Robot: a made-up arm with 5 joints.
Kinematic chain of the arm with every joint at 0, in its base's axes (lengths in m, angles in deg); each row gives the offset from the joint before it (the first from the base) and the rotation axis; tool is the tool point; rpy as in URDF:
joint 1: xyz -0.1 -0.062 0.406 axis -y
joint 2: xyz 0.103 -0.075 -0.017 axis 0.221 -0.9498 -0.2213
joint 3: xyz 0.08 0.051 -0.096 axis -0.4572 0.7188 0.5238
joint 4: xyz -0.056 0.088 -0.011 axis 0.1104 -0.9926 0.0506
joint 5: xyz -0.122 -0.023 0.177 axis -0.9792 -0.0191 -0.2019
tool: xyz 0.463 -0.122 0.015 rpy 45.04 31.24 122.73
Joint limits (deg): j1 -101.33..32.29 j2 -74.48..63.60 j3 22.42..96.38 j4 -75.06..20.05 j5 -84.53..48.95
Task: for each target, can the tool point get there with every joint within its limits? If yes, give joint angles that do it. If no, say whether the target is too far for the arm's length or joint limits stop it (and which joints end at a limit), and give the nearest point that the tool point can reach.
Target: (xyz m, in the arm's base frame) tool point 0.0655 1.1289 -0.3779
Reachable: no: too far | nearest point -0.0033 0.2397 -0.0522 | short by 0.949 m
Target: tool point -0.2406 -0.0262 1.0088
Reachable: no: joint limits stop it (at a limit: joint 1, joint 2, joint 4, joint 5) | nearest point -0.1465 -0.0602 0.8921 | short by 0.154 m
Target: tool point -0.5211 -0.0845 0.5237
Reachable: yes | joints -88.21 -62.87 41.36 -35.26 -65.32
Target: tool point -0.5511 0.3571 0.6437
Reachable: no: joint limits stop it (at a limit: joint 1, joint 2, joint 3, joint 4, joint 5) | nearest point -0.4898 0.1732 0.5501 | short by 0.215 m
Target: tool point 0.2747 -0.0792 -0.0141
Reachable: yes | joints -40.98 24.76 37.91 -27.67 1.15
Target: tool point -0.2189 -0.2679 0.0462
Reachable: yes | joints 0.62 -45.08 58.44 -67.40 -45.40
